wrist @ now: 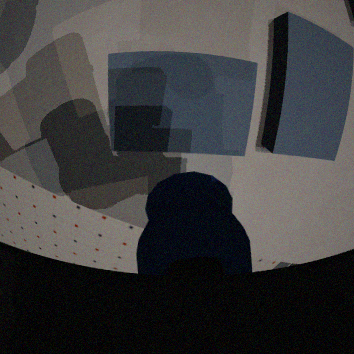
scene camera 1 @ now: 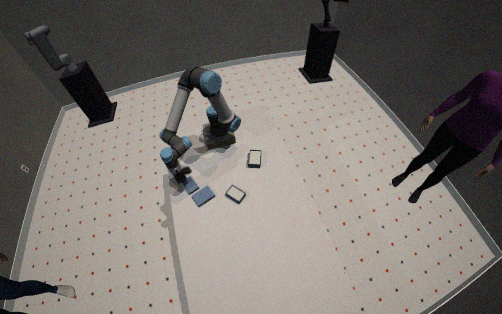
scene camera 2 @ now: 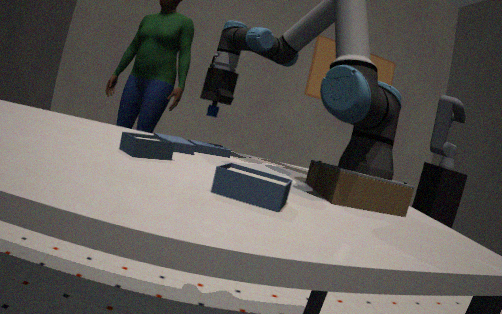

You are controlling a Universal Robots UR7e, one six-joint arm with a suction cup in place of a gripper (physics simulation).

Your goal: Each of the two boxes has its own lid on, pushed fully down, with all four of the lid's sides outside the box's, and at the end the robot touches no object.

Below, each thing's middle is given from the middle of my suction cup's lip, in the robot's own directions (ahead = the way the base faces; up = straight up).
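Scene:
For the smaller blue-grey lid (wrist: 169,101), my suction cup is 11 cm above it, 3 cm to the right of it and 1 cm past it. And the larger blue-grey lid (wrist: 302,117) is 11 cm below my suction cup, 9 cm ahead of it and 11 cm to the left of it.

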